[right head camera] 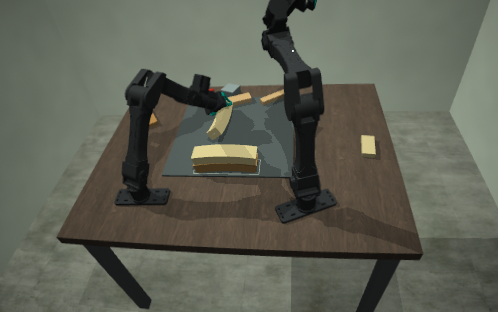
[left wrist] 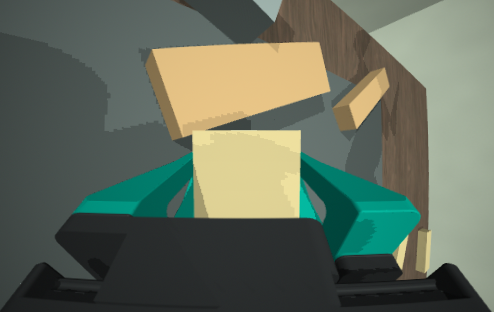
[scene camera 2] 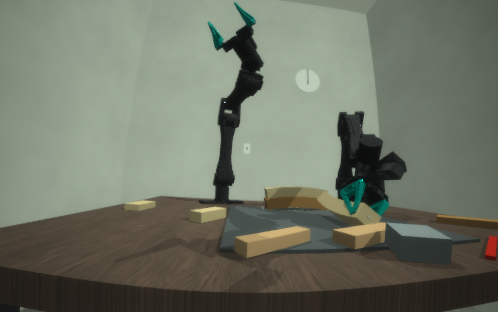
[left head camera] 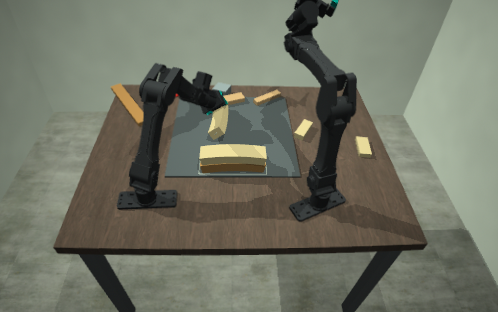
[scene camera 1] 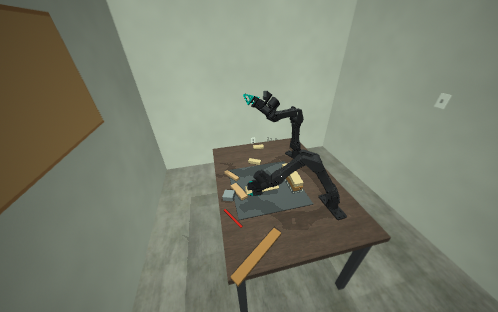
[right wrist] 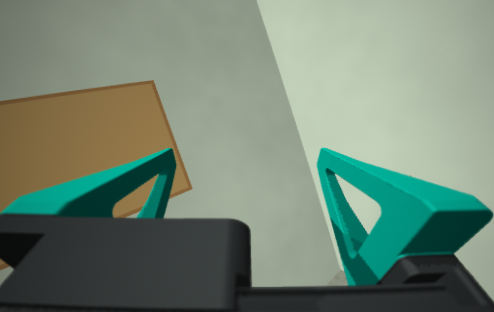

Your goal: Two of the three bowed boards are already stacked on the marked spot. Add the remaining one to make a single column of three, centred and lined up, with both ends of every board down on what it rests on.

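The loose pale bowed board is tilted over the mat, behind the stack in the head views. My left gripper is shut on its far end; the left wrist view shows the board between both fingers. Whether its lower end touches the mat I cannot tell. The stack is a pale board on a brown board, inside the white outline. My right gripper is open and empty, raised high above the table.
On and around the dark mat lie two orange blocks, two small pale blocks and a grey block. A red stick and a long orange plank lie near the table edge.
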